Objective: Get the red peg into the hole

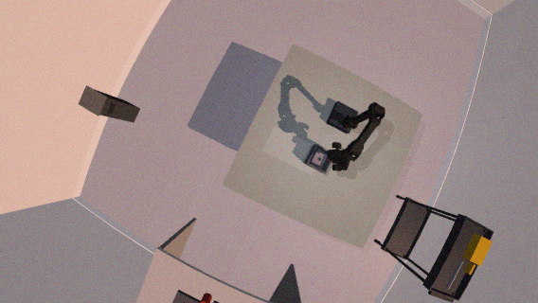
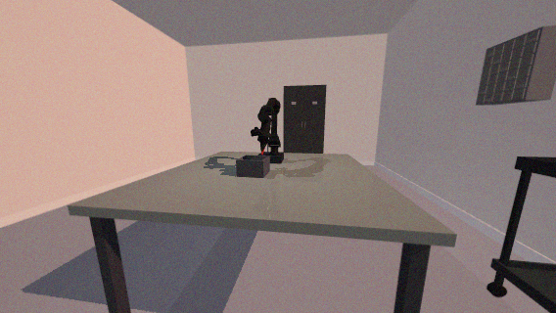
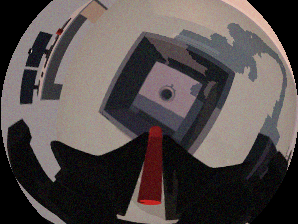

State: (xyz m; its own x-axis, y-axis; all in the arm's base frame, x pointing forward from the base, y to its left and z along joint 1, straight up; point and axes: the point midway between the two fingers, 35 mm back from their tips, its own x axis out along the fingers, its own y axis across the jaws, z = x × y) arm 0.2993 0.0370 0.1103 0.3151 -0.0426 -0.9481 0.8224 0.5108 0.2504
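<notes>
My gripper tip is now 11 cm above the dark box, 4 cm to the left of it and 3 cm short of it. Round my gripper tip: red peg (2 cm above, 1 cm to the left, 1 cm behind).
</notes>
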